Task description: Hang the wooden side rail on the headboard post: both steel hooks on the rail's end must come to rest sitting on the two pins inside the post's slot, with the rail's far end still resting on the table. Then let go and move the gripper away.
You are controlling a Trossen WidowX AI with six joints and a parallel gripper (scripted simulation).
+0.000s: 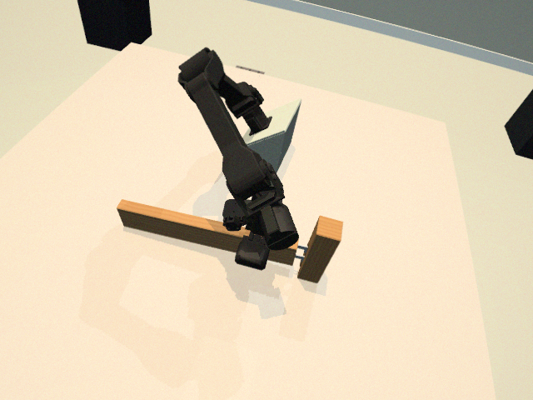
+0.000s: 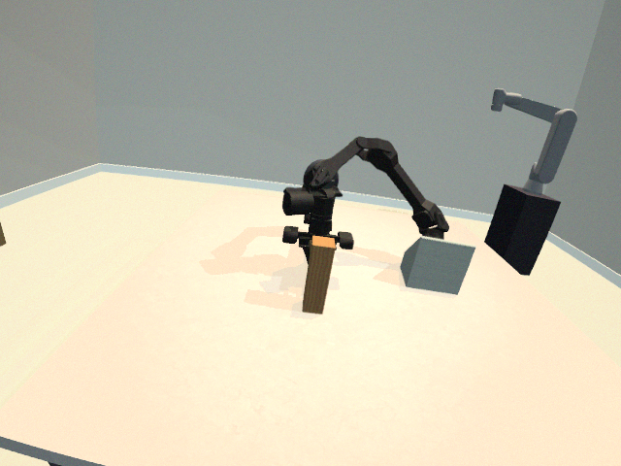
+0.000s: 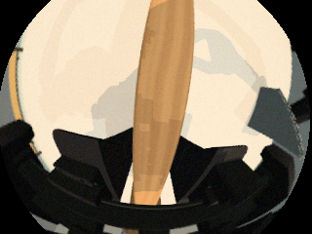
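My gripper tip is 130 mm to the right of the headboard post and 40 mm below it.
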